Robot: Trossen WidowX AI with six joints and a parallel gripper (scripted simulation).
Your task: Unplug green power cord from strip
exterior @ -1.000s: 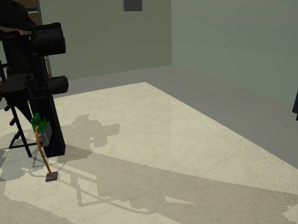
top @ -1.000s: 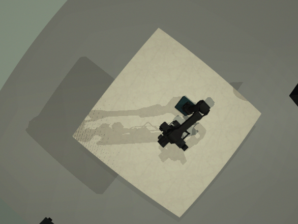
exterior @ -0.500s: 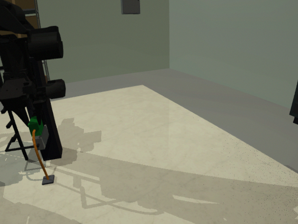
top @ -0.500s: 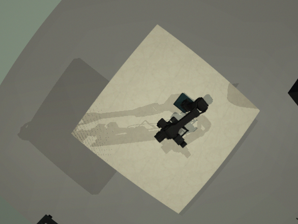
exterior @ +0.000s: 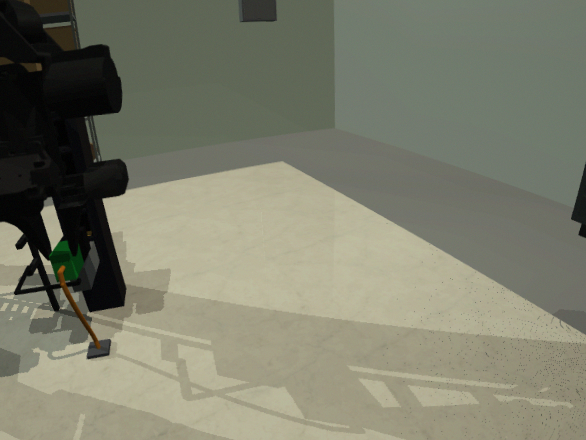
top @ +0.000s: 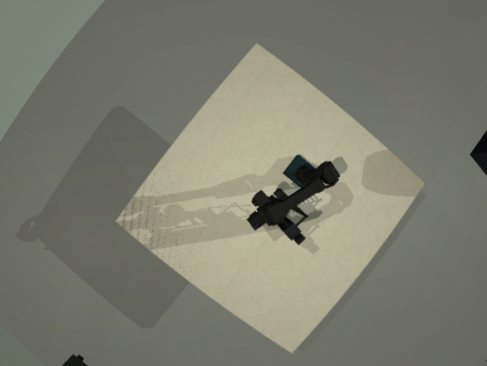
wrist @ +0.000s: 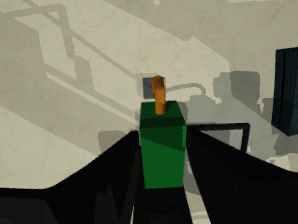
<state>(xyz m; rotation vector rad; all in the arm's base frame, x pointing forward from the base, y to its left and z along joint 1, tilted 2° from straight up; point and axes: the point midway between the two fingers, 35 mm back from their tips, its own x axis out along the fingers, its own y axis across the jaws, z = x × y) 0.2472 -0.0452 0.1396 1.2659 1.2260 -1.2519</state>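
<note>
My gripper tip is 30 mm to the right of the green plug. From my gripper tip the other things lie so: anchor plate 10 mm to the left, 150 mm below.
</note>
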